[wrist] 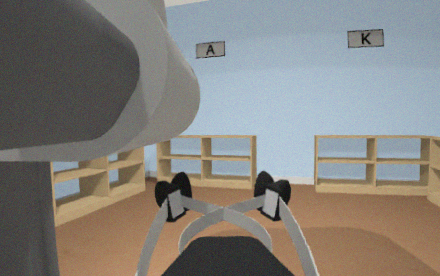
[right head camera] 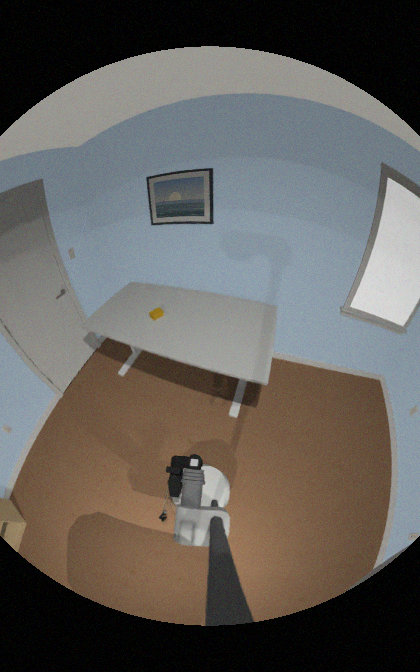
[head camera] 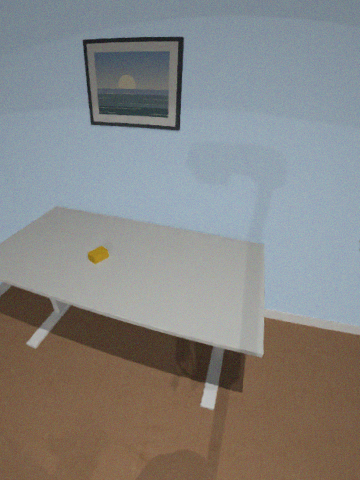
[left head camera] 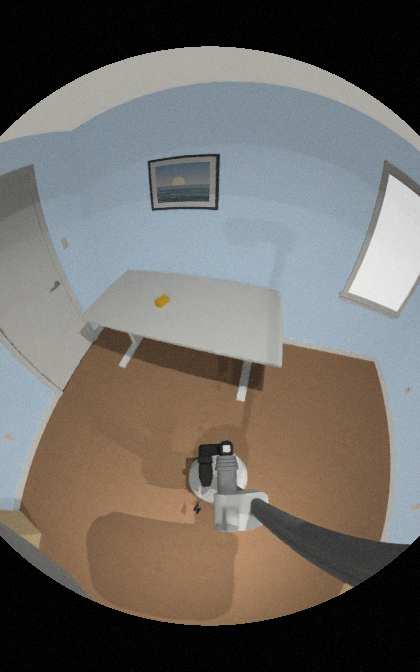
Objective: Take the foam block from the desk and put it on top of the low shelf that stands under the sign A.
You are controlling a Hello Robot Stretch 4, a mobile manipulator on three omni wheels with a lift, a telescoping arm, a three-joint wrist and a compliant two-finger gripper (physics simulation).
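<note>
The yellow foam block lies on the left part of the grey-white desk, set in from the edges. My gripper is open and empty, its fingertips apart. In the left and right head camera views it is small, beside the robot's base and away from the desk and block. In the wrist view the sign A hangs on the wall above a low two-tier wooden shelf; the left end of that shelf is partly hidden by the robot's wrist part.
The sign K hangs above another low shelf at the right. A further shelf stands at the left. A door is left of the desk. The desk's feet reach out over the brown floor.
</note>
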